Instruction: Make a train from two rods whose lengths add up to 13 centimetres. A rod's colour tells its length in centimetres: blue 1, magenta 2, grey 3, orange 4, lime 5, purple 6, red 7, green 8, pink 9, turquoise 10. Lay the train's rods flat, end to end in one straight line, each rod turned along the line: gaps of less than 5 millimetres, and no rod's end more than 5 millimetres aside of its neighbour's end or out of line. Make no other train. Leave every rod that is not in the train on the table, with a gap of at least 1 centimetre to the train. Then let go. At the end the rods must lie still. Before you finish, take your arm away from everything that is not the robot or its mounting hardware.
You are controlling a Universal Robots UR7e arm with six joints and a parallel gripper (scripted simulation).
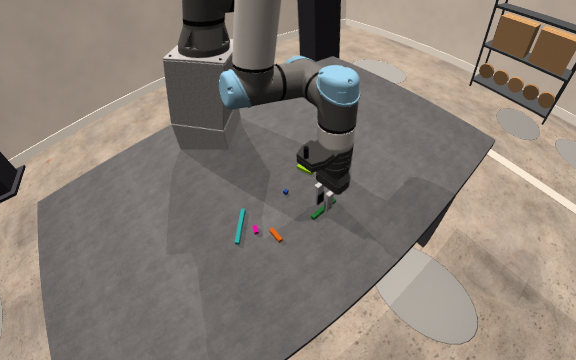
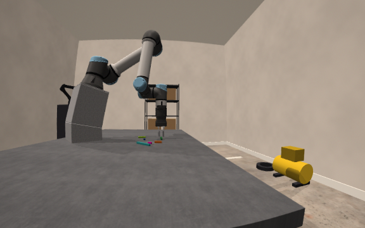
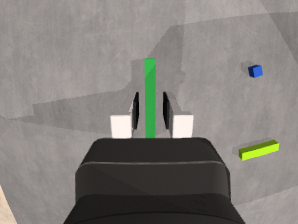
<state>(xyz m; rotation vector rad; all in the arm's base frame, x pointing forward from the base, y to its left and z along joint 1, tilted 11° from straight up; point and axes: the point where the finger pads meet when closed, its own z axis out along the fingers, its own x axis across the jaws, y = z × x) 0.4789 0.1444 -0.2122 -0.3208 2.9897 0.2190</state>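
The green rod is 30 mm below my hand. From my hand the other things lie so: lime rod: 140 mm behind, 30 mm to the left, 30 mm below; then small blue rod: 100 mm behind, 50 mm to the right, 30 mm below; then orange rod: 140 mm to the right, 30 mm below, 10 mm ahead.
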